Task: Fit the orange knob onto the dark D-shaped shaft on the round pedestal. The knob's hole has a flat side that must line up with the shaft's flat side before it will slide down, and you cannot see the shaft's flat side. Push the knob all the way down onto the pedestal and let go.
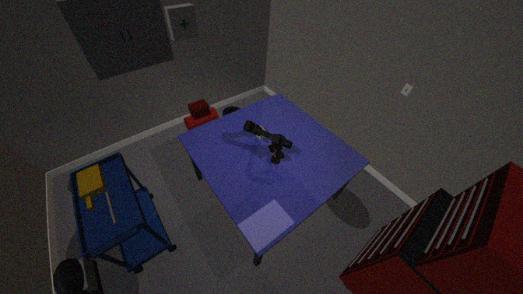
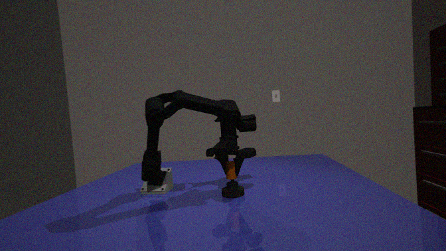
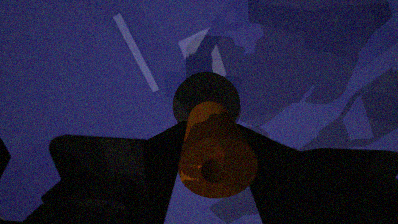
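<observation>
Now: gripper tip 20 mm below the orange knob. Round my gripper tip: dark round pedestal (40 mm below).
</observation>
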